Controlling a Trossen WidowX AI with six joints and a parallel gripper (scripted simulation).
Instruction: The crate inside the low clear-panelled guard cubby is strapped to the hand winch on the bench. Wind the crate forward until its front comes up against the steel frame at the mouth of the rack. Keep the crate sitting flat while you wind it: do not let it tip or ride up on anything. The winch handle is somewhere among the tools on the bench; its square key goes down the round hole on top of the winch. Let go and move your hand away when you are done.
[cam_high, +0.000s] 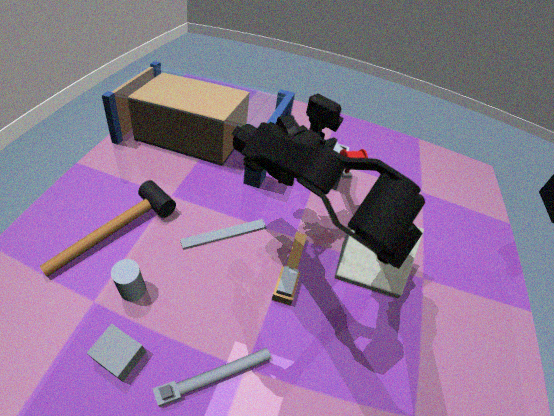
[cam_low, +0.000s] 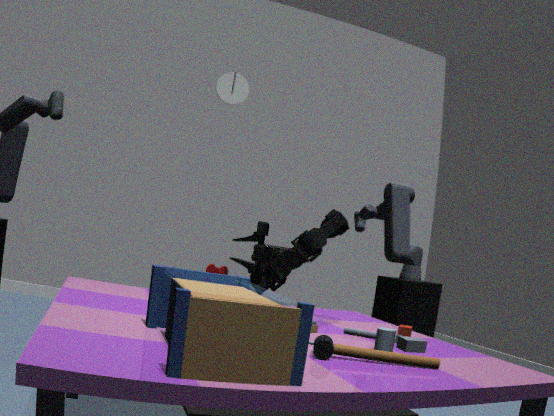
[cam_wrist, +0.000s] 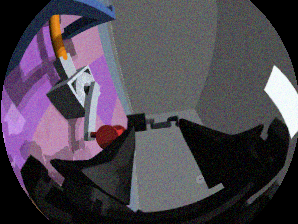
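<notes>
Now: the grey crank handle 12 cm below my gripper tip, 6 cm to the right of it and 3 cm behind it. The rest, counted from my gripper tip: grey winch: 20 cm below, 12 cm to the right, 1 cm behind; then blue frame: 16 cm ahead, 12 cm below, 11 cm to the right; then red knob: 9 cm below, 5 cm behind, 2 cm to the right.
</notes>
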